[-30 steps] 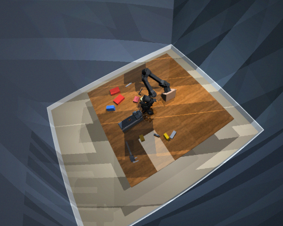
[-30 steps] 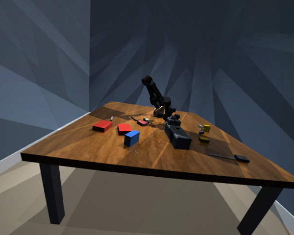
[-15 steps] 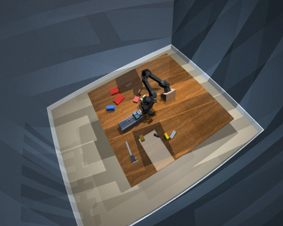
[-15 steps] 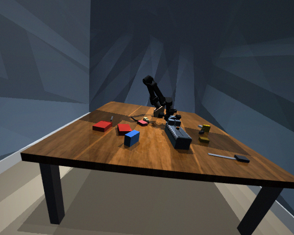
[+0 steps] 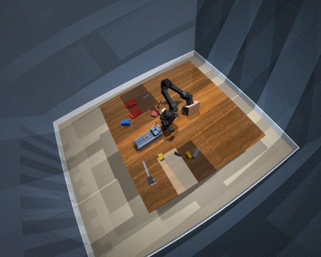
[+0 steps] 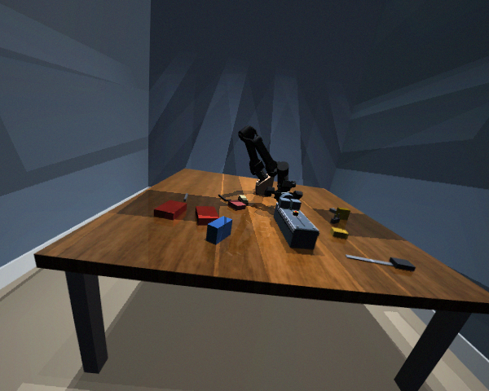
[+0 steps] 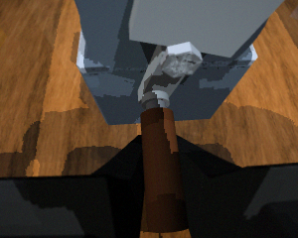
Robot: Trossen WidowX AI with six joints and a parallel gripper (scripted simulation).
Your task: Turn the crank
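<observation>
The red pointer lies 16 cm ahead of my gripper tip, 5 cm above it and 2 cm to the left of it. Round my gripper tip: pink block 23 cm to the right, 3 cm below, 1 cm behind; then ochre block 23 cm to the left, 12 cm ahead, 2 cm below; then brown crank handle 2 cm behind, 2 cm above.
</observation>
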